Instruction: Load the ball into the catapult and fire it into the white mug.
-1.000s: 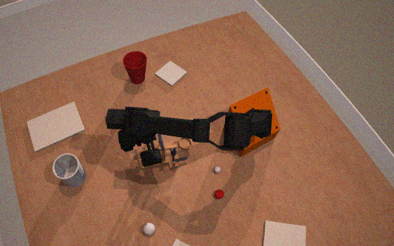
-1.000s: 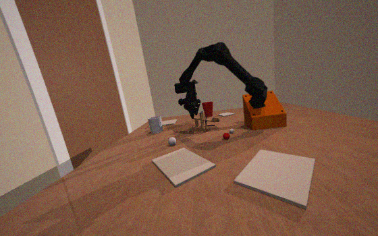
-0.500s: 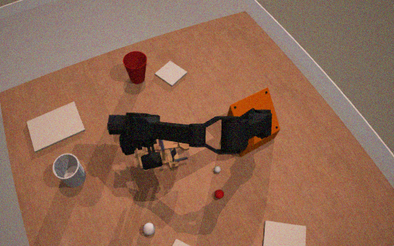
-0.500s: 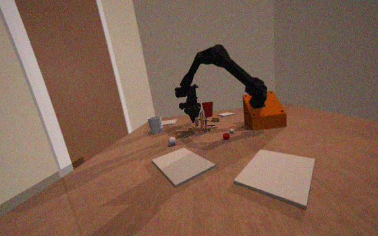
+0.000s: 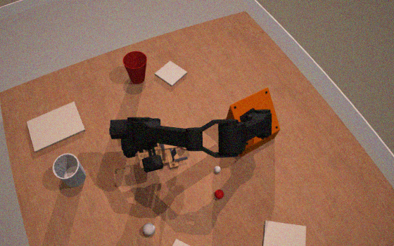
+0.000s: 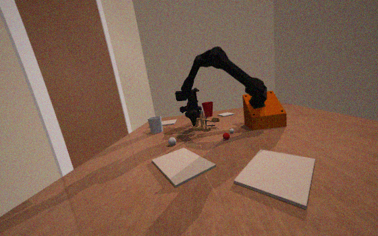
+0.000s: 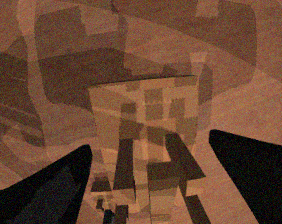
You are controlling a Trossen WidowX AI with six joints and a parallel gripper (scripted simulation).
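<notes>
Now: gripper tip 250 mm to the right of the red ball, 120 mm past it and 20 mm above it. Round my gripper tip: larger white ball 220 mm to the left, 140 mm ahead, 10 mm below; wooden catapult 60 mm behind, 40 mm to the left, 20 mm above; small white ball 180 mm to the left, 170 mm behind, 20 mm below.
</notes>
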